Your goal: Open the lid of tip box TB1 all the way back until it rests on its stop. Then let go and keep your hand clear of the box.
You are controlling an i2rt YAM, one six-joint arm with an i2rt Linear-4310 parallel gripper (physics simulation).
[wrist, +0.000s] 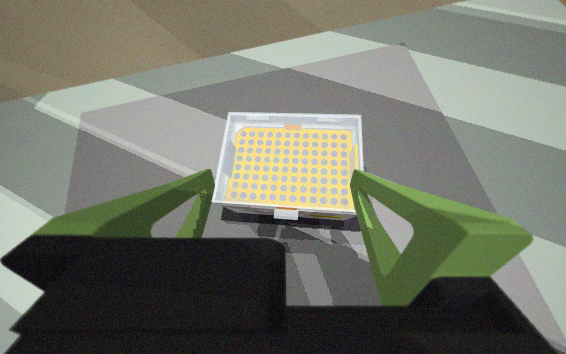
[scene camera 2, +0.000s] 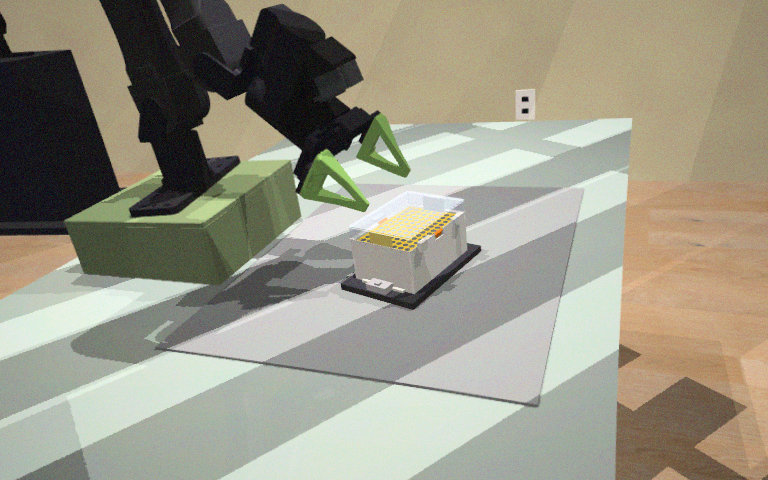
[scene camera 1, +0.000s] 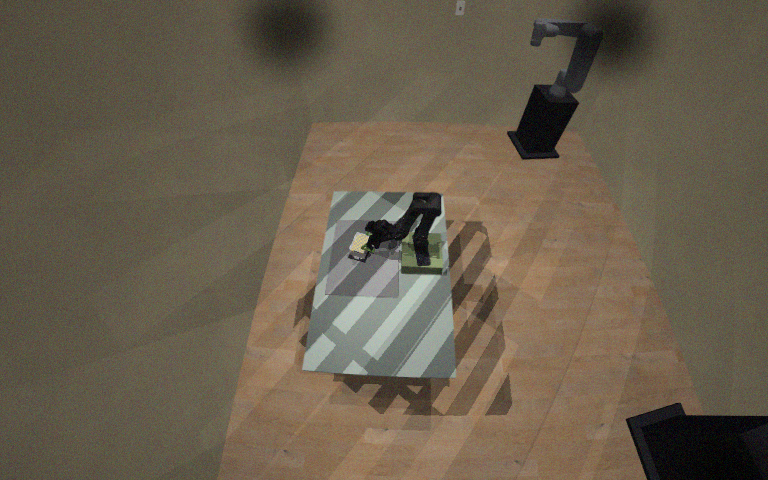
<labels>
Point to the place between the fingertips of my gripper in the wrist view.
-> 282,177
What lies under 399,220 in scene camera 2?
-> A clear lid.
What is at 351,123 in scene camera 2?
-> My gripper.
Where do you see a grey mat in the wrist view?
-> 120,150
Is my gripper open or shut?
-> Open.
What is my gripper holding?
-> Nothing.
</labels>
